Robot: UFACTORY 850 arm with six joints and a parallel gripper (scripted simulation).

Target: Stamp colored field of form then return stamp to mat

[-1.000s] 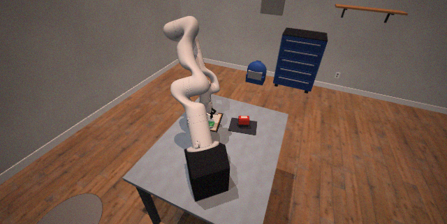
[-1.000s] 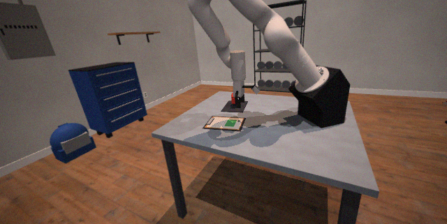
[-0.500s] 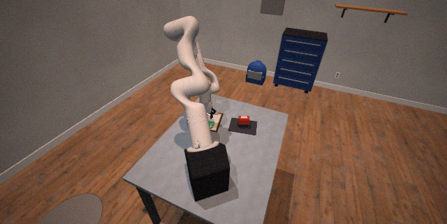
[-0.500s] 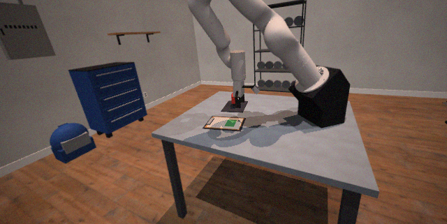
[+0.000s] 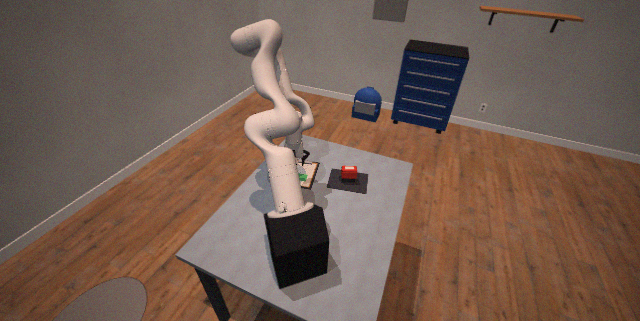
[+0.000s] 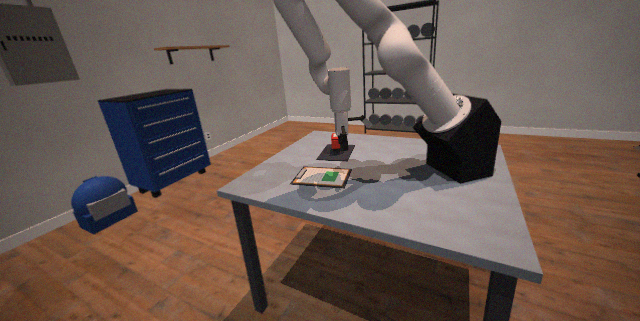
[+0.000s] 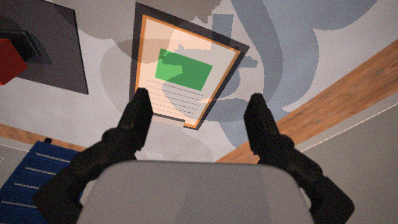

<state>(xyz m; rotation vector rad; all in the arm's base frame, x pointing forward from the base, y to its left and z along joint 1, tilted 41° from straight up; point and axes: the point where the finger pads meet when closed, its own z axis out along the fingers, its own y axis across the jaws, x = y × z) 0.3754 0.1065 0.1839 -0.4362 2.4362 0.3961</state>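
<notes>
The red stamp is 28 cm to the right of my hand, 16 cm ahead of it and 11 cm below it. The rest, counted from my hand: clipboard 16 cm below, 14 cm ahead, 2 cm to the left; stamp base 28 cm to the right, 16 cm ahead, 14 cm below; mat 28 cm to the right, 16 cm below, 16 cm ahead.
</notes>
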